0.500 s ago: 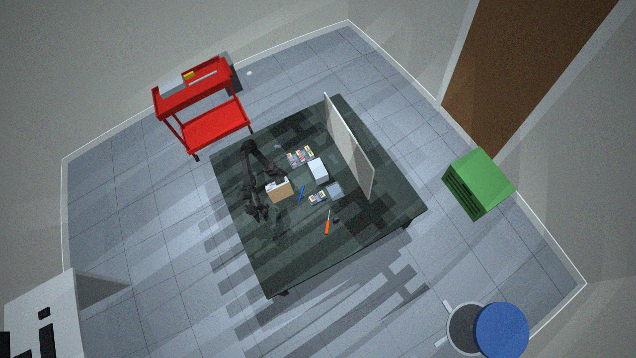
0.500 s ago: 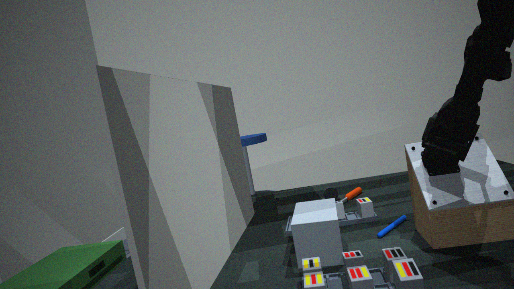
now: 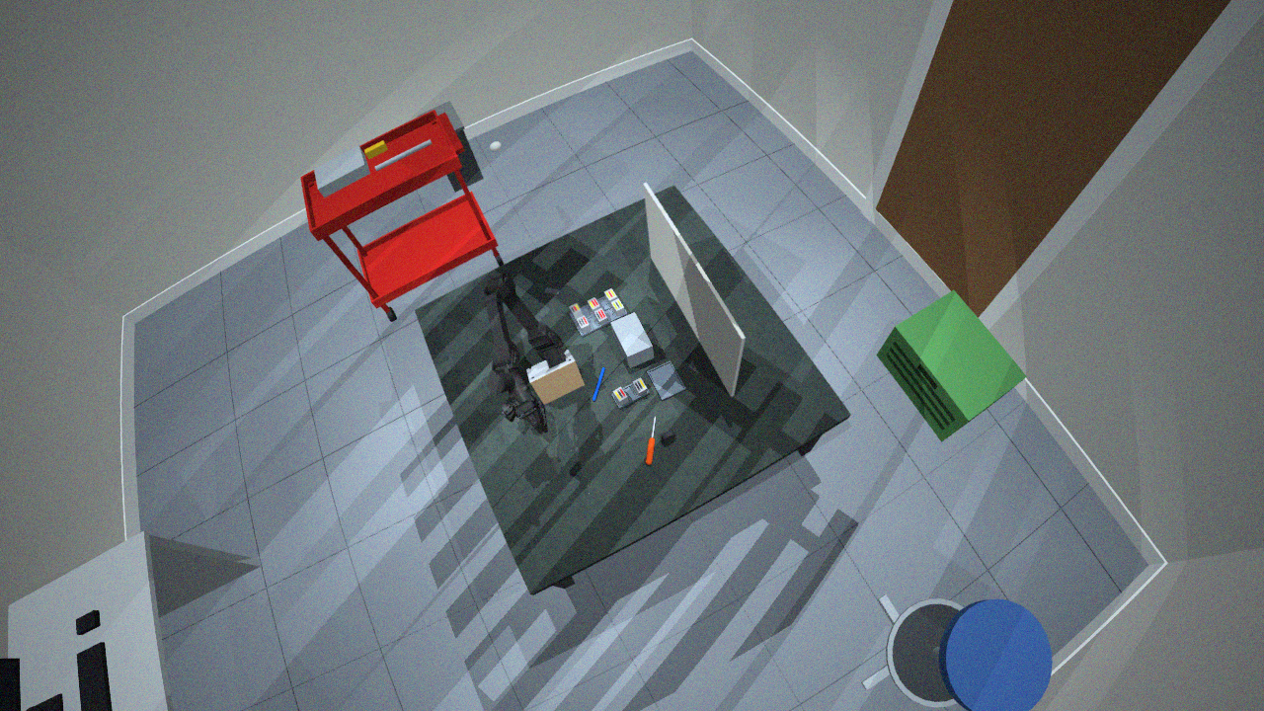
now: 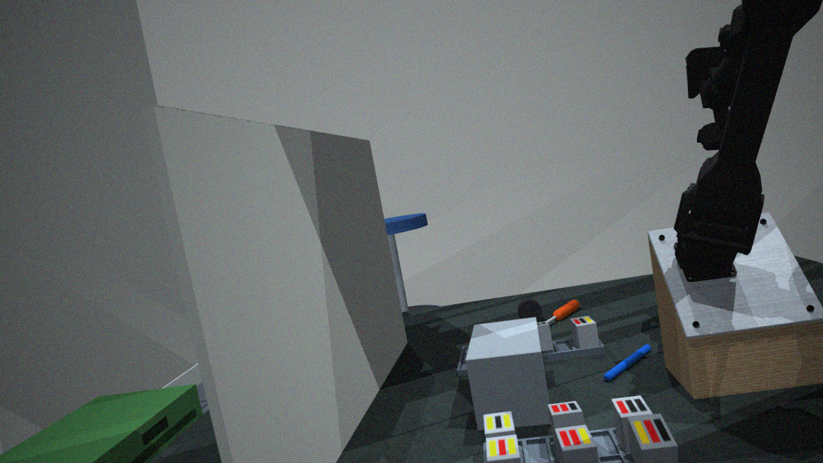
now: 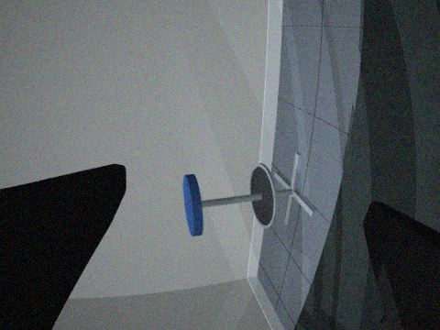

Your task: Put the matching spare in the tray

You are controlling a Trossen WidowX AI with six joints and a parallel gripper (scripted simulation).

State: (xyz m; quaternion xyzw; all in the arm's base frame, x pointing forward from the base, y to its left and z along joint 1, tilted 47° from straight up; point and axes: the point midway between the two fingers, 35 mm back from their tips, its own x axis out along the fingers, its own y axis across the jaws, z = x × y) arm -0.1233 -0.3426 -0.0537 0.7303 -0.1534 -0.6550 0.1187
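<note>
Right now the grey spare is 28 cm ahead of my gripper tip, 48 cm to the left of it and 33 cm below it. Also, from my gripper tip: flat grey tray (46 cm ahead, 13 cm to the left, 36 cm below); grey mounted unit (41 cm ahead, 33 cm to the left, 32 cm below); blue pen (23 cm ahead, 24 cm to the left, 36 cm below).
</note>
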